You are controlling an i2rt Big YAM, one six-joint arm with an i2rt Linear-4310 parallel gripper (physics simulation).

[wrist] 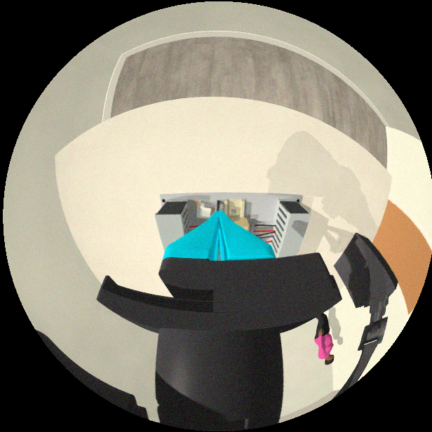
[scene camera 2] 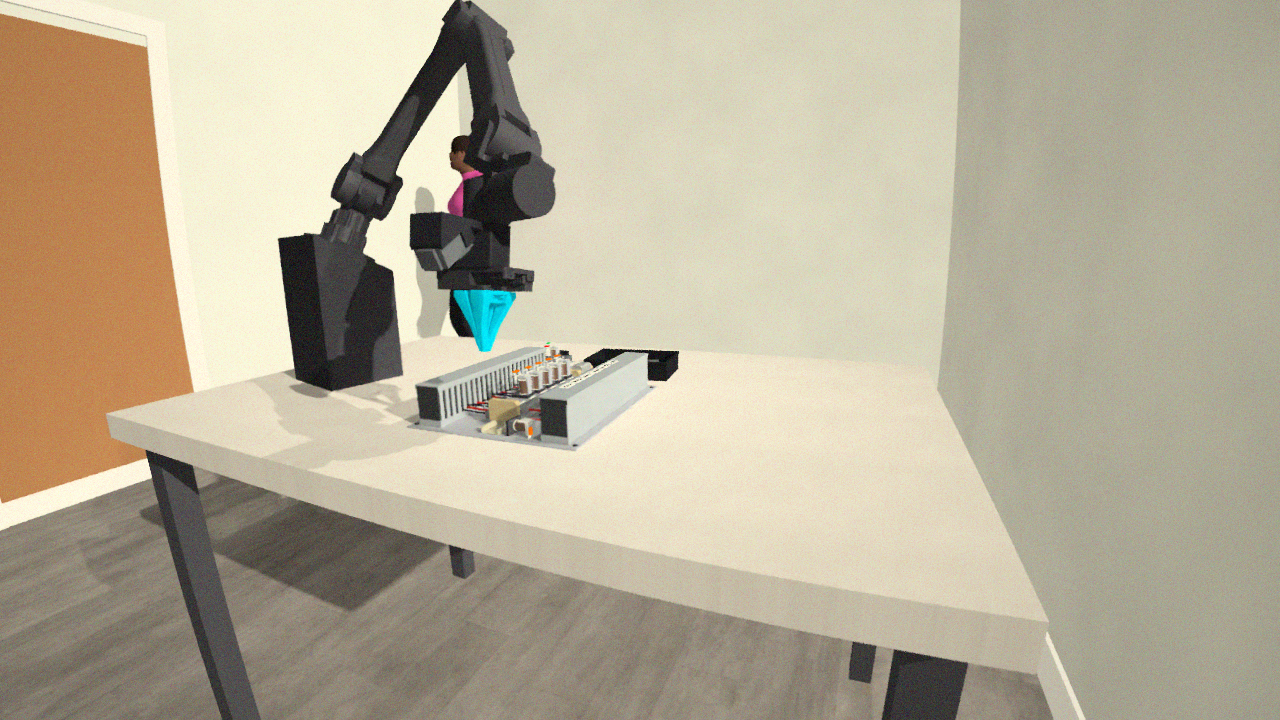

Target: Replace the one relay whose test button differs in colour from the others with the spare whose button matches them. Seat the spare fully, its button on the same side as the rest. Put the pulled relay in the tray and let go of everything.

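Where they show: gripper, fingertip midpoint: (scene camera 2: 485, 351); arm's base, link origin: (scene camera 2: 337, 254).
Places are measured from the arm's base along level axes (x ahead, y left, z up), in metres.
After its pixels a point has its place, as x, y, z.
My gripper (scene camera 2: 485, 348) @(0.506, -0.222, -0.125) (wrist: 218, 216) is shut with nothing between its cyan fingers, above the relay panel (scene camera 2: 447, 430) @(0.414, -0.199, -0.245) (wrist: 262, 199). Seated relays, including a front one (scene camera 2: 524, 385) @(0.490, -0.115, -0.196), stand in a row between two grey ducts; orange buttons show on some, but I cannot tell every button's colour. The fingers hide the row in the wrist view. A loose-looking relay (scene camera 2: 521, 425) @(0.532, -0.193, -0.227) (wrist: 204, 209) with an orange button lies at the panel's near end, beside the tan end block (scene camera 2: 503, 409) @(0.481, -0.158, -0.220) (wrist: 241, 223). The black tray (scene camera 2: 663, 368) @(0.610, 0.163, -0.224) stands behind the panel; its inside is hidden.
The slotted duct (scene camera 2: 430, 403) @(0.383, -0.193, -0.211) (wrist: 295, 234) and the labelled duct (scene camera 2: 590, 402) @(0.600, -0.126, -0.208) (wrist: 170, 227) rise along the panel's sides. Red and black wires run between them. A small part (scene camera 2: 549, 349) @(0.357, 0.191, -0.207) with red and green shows at the row's far end. A person (scene camera 2: 460, 192) (wrist: 324, 345) stands behind the table.
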